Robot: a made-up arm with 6 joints.
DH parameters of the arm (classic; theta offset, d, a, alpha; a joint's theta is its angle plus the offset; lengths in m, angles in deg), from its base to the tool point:
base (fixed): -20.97 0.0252 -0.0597 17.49
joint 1: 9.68 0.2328 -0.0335 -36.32
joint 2: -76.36 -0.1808 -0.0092 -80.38
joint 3: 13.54 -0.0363 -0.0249 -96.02
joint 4: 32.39 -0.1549 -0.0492 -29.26
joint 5: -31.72 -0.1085 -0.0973 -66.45
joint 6: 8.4 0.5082 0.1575 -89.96
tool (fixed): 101.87 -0.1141 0 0
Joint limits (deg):
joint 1: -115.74..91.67
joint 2: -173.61..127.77
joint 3: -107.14..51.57
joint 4: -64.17..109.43
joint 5: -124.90..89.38
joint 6: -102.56..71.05
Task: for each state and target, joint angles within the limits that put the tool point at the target. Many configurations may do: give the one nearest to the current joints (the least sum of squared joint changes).
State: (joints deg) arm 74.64 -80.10 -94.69 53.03 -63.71 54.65
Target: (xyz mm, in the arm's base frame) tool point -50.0 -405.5 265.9
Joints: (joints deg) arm 91.67 -51.94 -61.43 29.85 -102.12 46.14
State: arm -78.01 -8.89 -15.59 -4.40 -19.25 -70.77
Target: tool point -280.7 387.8 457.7
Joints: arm -92.67 7.27 -27.06 -31.77 -27.85 -78.32
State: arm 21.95 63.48 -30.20 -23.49 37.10 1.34
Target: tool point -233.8 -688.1 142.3
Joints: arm 38.36 85.91 -58.84 -19.90 60.22 30.63
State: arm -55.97 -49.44 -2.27 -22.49 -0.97 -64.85
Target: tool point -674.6 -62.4 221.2
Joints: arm -26.24 -5.47 14.95 -52.98 -8.39 -92.79
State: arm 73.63 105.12 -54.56 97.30 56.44 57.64
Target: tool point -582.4 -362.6 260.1
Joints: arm 41.60 117.78 -33.70 85.15 46.51 71.05
